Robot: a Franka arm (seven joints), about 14 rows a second.
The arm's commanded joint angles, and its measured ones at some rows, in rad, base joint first. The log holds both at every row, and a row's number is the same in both.
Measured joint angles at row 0: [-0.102 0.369 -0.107 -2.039 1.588 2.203 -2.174]
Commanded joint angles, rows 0 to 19: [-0.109 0.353 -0.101 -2.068 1.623 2.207 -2.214]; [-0.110 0.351 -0.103 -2.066 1.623 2.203 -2.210]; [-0.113 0.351 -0.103 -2.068 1.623 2.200 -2.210]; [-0.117 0.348 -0.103 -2.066 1.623 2.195 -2.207]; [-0.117 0.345 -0.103 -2.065 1.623 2.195 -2.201]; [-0.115 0.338 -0.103 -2.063 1.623 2.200 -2.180]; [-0.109 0.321 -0.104 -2.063 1.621 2.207 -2.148]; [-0.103 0.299 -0.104 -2.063 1.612 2.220 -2.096]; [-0.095 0.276 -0.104 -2.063 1.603 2.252 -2.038]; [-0.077 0.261 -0.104 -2.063 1.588 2.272 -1.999]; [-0.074 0.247 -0.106 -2.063 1.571 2.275 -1.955]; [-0.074 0.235 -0.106 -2.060 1.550 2.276 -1.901]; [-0.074 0.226 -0.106 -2.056 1.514 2.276 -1.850]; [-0.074 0.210 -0.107 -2.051 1.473 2.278 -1.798]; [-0.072 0.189 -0.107 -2.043 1.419 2.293 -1.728]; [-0.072 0.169 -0.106 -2.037 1.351 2.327 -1.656]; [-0.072 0.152 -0.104 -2.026 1.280 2.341 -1.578]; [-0.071 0.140 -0.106 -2.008 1.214 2.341 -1.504]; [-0.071 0.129 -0.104 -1.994 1.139 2.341 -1.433]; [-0.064 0.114 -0.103 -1.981 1.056 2.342 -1.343]
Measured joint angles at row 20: [-0.072 0.140 -0.108 -1.998 1.172 2.324 -1.478]
